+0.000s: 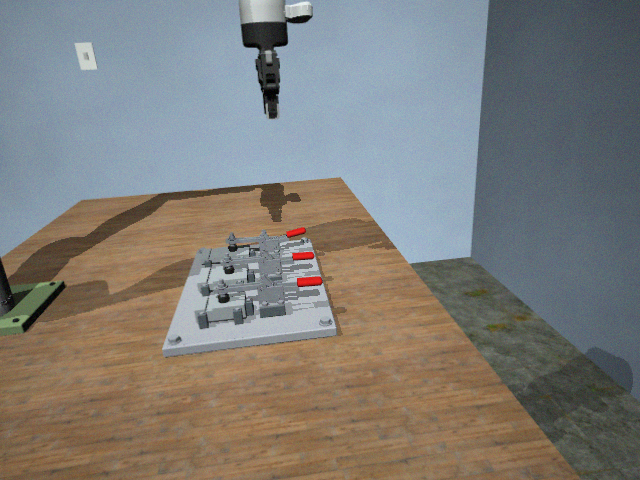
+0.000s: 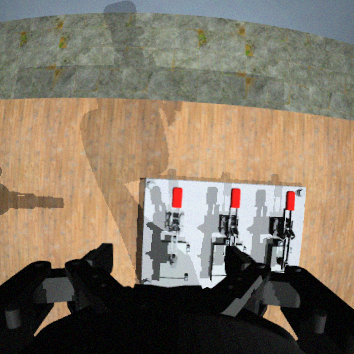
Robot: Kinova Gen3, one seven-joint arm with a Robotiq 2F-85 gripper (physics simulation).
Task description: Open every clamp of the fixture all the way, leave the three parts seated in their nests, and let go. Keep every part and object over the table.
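Places are measured from the arm's base along level axes (x ahead, y left, z up), in millimetres.
Pixels of known places: gripper, fingertip midpoint: (image 1: 271,116) (image 2: 168,257).
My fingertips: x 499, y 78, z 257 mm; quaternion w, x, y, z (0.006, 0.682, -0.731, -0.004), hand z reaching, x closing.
Ahead of a thing's pixels: the offset from my fingertips to its top centre. "pt": to the spot under its first point. Level surfaces: height alone.
A grey fixture plate @[dz -258, dx -72, dy -114 mm] (image 1: 248,334) (image 2: 197,192) carries three toggle clamps in a row. The near red handle @[pt dz -213, dx +4, dy -239 mm] (image 1: 309,281) (image 2: 290,200) and the middle red handle @[pt dz -217, dx +14, dy -129 mm] (image 1: 302,255) (image 2: 235,198) lie low and nearly level. The far red handle @[dz -206, dx +5, dy -11 mm] (image 1: 296,233) (image 2: 177,197) slants slightly upward. All three clamp arms reach level over the nests, their black tips at or near the parts; contact is hard to tell. The near part @[dz -232, dx -125, dy -219 mm] (image 1: 227,308) and middle part @[dz -237, dx -119, dy -109 mm] (image 1: 235,276) sit in their nests; the far one is largely hidden. My gripper (image 1: 271,114) (image 2: 168,257) is open and empty, high above the fixture.
The wooden table @[dz -273 mm] (image 1: 310,403) (image 2: 250,140) extends around the plate. Its right edge drops to a stone floor (image 1: 496,330) (image 2: 150,75). A green bracket base (image 1: 38,304) with a dark post (image 1: 4,289) stands at the left. Arm shadows cross the table.
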